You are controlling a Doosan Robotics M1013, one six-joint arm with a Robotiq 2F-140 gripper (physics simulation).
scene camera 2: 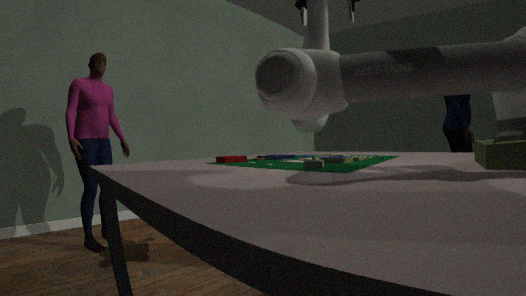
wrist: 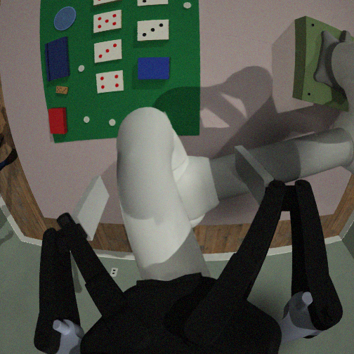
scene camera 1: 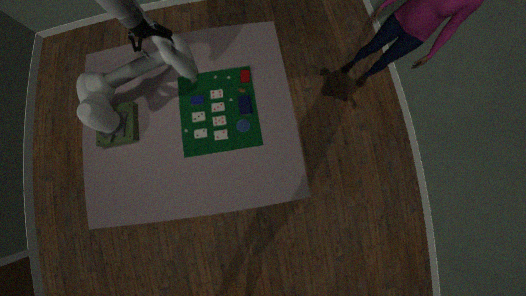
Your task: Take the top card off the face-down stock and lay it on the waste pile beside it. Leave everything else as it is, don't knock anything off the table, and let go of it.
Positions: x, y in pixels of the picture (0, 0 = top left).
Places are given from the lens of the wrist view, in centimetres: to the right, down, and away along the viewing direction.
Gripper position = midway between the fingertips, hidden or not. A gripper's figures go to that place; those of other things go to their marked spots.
my gripper (wrist: 167, 172): -1, -1, 19
green mat (wrist: 178, 96): 1, -24, 52
